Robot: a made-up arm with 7 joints.
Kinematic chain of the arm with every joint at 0, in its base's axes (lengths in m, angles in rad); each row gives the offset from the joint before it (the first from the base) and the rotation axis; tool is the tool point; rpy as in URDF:
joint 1: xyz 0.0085 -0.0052 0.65 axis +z
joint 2: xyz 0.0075 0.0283 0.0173 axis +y
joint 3: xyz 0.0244 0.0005 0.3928 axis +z
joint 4: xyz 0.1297 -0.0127 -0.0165 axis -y
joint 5: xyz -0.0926 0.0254 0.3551 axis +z
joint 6: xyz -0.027 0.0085 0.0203 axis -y
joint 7: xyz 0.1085 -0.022 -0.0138 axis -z
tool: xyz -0.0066 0.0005 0.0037 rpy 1.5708 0 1.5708
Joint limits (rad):
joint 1: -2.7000..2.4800
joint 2: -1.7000..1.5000
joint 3: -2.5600..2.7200
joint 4: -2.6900..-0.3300
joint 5: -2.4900..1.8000
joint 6: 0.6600..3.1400
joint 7: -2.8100..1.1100
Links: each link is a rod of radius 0.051 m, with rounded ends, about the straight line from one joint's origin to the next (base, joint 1, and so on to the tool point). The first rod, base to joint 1, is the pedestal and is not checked.
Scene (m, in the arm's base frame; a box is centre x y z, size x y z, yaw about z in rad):
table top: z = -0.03
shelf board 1: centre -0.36 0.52 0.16 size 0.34 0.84 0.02 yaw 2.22
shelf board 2: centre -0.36 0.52 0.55 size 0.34 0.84 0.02 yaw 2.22
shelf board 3: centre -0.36 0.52 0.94 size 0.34 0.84 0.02 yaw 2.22
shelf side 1: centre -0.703 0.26 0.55 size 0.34 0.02 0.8 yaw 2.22
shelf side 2: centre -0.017 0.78 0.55 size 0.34 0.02 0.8 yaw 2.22
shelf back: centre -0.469 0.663 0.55 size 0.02 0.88 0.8 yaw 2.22
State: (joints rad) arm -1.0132 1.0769 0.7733 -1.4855 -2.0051 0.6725 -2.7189
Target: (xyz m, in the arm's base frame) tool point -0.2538 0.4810 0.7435
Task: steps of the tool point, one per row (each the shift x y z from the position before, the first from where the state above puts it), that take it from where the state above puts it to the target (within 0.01 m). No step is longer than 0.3 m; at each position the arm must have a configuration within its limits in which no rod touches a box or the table.
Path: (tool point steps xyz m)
1: 0.0550 0.2621 0.0161
2: -0.0516 0.2600 0.0359
3: -0.1498 0.2063 0.0434
4: -0.2124 0.1122 0.0378
5: -0.2221 0.0020 0.0221
6: -0.0838 0.0386 0.0106
7: -0.0946 0.0210 0.0133
8: -0.1011 0.0005 0.0158
9: -0.1029 -0.0221 0.0181

